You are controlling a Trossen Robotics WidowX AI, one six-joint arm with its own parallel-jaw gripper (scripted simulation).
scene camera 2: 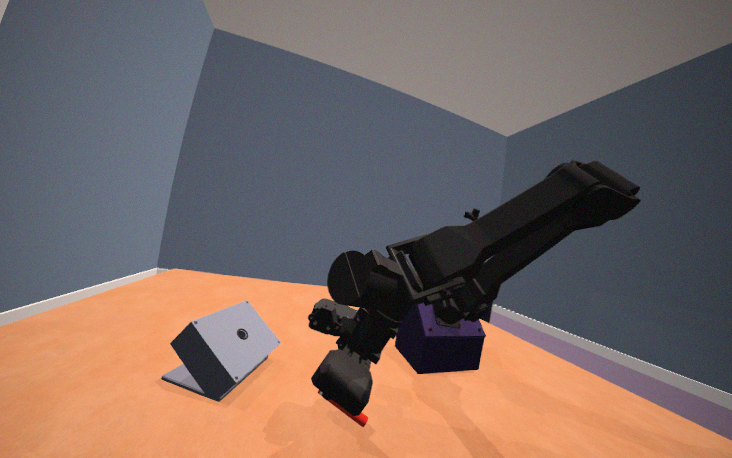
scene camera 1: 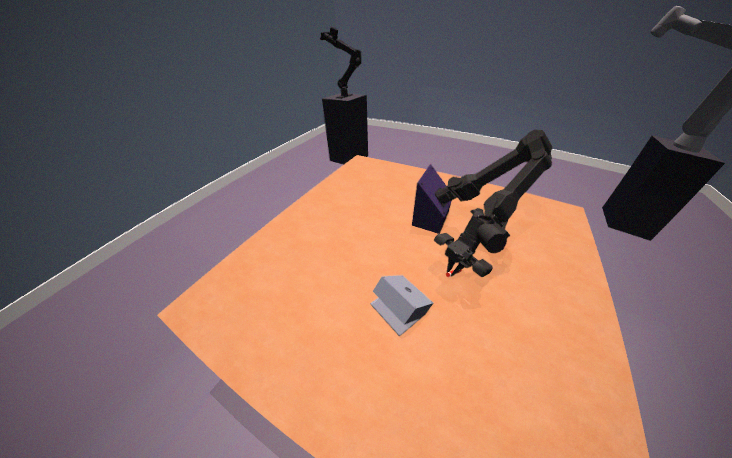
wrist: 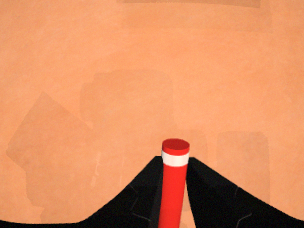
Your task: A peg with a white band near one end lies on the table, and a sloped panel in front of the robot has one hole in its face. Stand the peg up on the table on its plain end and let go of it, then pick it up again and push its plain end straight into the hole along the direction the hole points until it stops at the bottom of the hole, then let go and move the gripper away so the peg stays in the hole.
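Gripper, mine (scene camera 2: 326, 394) (scene camera 1: 449, 274) (wrist: 173, 164), visible. Grey sloped panel (scene camera 2: 212, 352) (scene camera 1: 390, 290), visible.
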